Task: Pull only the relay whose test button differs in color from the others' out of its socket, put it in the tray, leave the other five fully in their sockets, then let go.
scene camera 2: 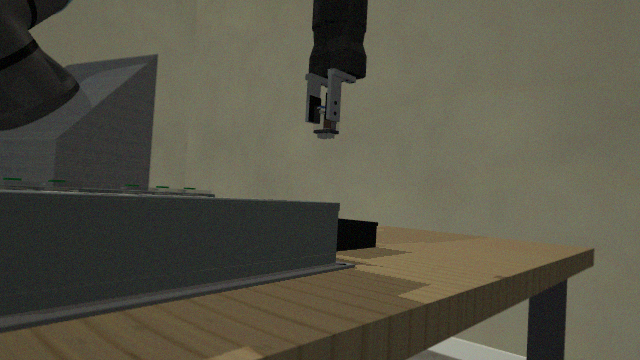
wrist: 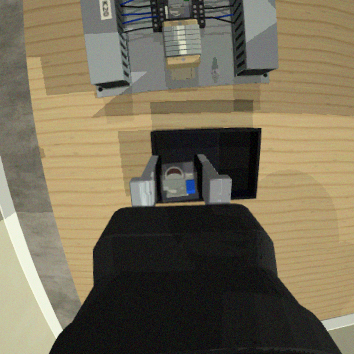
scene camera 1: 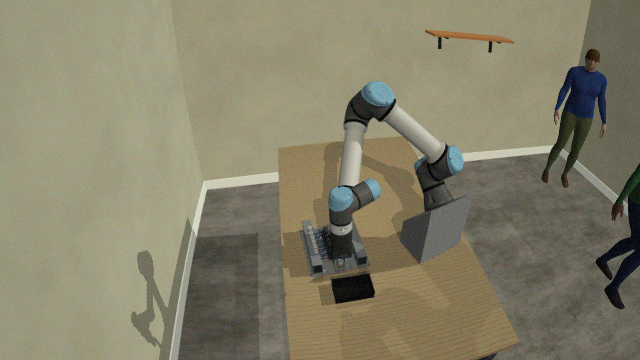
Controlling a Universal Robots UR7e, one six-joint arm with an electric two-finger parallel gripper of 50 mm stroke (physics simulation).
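Frame: origin at the arm's base, x right, y ahead, z up, level; millimetres.
Where they show: gripper, fingertip midpoint: (scene camera 2: pixel 322 121) (wrist: pixel 177 167) (scene camera 1: pixel 340 261); arm's base at its link origin: (scene camera 2: pixel 38 104) (scene camera 1: pixel 439 206).
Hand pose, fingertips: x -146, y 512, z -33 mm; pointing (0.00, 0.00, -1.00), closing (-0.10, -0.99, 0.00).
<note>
Things, the pixels of their centre, and the offset from my fingertips. "*": a spot on its surface instead.
- relay with the blue test button, body centre: (wrist: pixel 178 178) (scene camera 2: pixel 326 122) dz +1, dx -9, dy +1 mm
- black tray at the middle of its body: (scene camera 2: pixel 308 230) (wrist: pixel 204 164) (scene camera 1: pixel 352 288) dz -149, dx -40, dy -42 mm
- relay at the middle of its body: (wrist: pixel 178 5) dz -119, dx +179, dy -26 mm
- second duct at a spot on its surface: (wrist: pixel 257 40) * dz -104, dx +121, dy -117 mm
- ribbed terminal block at the middle of its body: (wrist: pixel 181 41) dz -120, dx +133, dy -24 mm
My gripper (scene camera 2: pixel 322 114) (wrist: pixel 177 167) is shut on the relay with the blue test button (scene camera 2: pixel 326 133) (wrist: pixel 175 187). It holds this relay upright, well above the table, with the relay's pins and base below the fingertips. In the wrist view the relay overlaps the near left part of the black tray (scene camera 1: pixel 353 289) (scene camera 2: pixel 357 234) (wrist: pixel 258 167). In scene camera 1 the arm's wrist hides the fingers. Several green test buttons (scene camera 2: pixel 161 187) show above the grey duct wall in scene camera 2. In the wrist view one relay (wrist: pixel 176 9) sits in its socket at the top edge; the other sockets are out of that view.
Grey slotted ducts (scene camera 1: pixel 312 250) (scene camera 2: pixel 170 240) (wrist: pixel 106 55) flank the socket row, with a second duct (wrist: pixel 257 40) on the right. A ribbed terminal block (wrist: pixel 181 40) stands at the row's tray end. A grey slanted pedestal (scene camera 1: pixel 440 235) (scene camera 2: pixel 105 120) stands at the arm's base.
</note>
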